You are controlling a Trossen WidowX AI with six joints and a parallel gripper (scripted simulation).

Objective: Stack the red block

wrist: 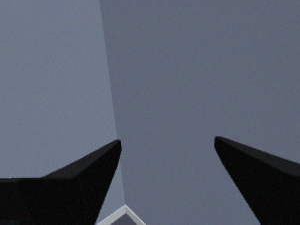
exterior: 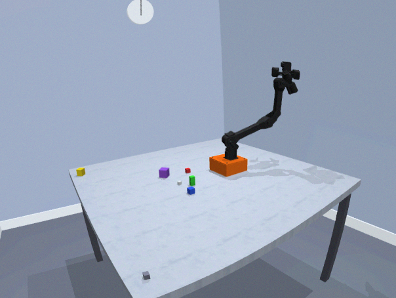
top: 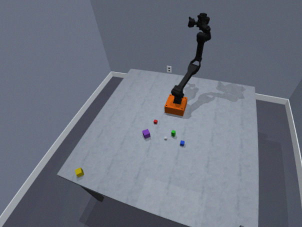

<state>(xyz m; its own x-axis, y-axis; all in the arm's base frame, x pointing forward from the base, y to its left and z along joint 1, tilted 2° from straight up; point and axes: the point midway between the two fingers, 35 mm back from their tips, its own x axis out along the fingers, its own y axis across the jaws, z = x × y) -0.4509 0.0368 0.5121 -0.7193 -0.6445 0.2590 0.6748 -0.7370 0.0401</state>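
The red block lies 70 cm ahead of my gripper tip, 16 cm to the right of it and 57 cm below it. The rest, counted from my gripper tip: blue cube: 84 cm ahead, 9 cm to the left, 57 cm below; white cube: 82 cm ahead, 4 cm to the right, 57 cm below; green block: 78 cm ahead, 1 cm to the left, 55 cm below.
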